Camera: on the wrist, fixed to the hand. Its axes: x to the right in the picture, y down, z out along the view.
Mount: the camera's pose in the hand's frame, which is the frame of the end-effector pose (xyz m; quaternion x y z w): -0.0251 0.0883 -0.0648 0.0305 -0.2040 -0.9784 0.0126
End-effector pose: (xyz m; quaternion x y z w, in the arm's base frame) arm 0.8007 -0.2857 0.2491 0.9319 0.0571 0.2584 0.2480
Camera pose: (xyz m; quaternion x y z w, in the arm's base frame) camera 0.7442 -0.3404 0.3293 0.0162 0.8698 -0.4312 0.2392
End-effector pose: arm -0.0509 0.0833 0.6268 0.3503 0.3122 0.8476 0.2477
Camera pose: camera -0.1013 -0.0160 0.6416 -0.1206 0.3220 -0.3127 0.8854
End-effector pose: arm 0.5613 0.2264 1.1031 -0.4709 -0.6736 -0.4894 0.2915
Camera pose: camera 0.6478 0.1640 1.1384 -0.5622 0.5436 0.1748 0.5982
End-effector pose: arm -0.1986 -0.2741 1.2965 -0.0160 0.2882 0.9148 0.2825
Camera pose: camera -0.2326 -0.3811 1.2931 -0.0869 -0.0418 -0.2704 0.9579
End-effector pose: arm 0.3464 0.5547 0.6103 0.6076 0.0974 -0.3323 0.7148
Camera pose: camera 0.3969 0.6277 0.6792 0.1336 -0.4397 0.8305 0.3148
